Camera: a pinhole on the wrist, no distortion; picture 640 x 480 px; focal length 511.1 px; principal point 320.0 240.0 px. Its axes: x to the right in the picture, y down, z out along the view. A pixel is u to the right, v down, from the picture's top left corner.
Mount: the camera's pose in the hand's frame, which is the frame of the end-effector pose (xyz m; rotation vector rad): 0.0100 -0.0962 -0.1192 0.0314 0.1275 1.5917
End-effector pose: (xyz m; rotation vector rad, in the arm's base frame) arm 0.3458 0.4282 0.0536 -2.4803 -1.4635 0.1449
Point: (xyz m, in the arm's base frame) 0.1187 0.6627 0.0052
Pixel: outside the picture
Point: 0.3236 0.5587 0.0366
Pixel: 349 15
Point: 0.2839 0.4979 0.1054
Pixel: 275 170
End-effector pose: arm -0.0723 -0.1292 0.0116 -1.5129 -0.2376 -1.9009
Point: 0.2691 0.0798 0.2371
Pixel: 365 216
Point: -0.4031 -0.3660 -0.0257
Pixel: behind the camera
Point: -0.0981 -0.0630 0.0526
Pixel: 359 278
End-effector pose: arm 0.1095 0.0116 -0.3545 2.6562 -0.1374 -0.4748
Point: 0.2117 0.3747 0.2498
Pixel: behind the camera
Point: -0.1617 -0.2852 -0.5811
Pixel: 556 426
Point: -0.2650 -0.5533 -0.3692
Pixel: outside the picture
